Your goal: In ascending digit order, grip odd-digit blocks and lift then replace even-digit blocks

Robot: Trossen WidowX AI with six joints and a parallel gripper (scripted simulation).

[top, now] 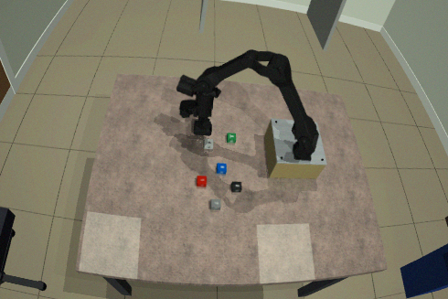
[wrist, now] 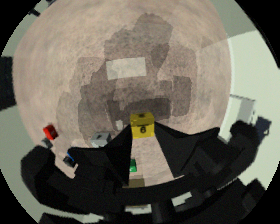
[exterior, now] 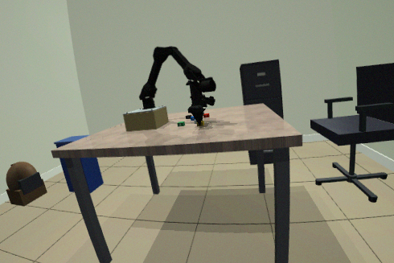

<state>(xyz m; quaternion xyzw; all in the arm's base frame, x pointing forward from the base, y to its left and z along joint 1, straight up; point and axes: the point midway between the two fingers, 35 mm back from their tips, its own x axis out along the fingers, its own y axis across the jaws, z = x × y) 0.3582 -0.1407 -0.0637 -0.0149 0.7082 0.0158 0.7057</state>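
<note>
The yellow block lies right at my gripper tip. From my gripper tip the other things lie so: white block: 70 mm to the left, 30 mm behind; then blue block: 170 mm to the left, 80 mm behind; then green block: 120 mm behind, 30 mm to the left.
</note>
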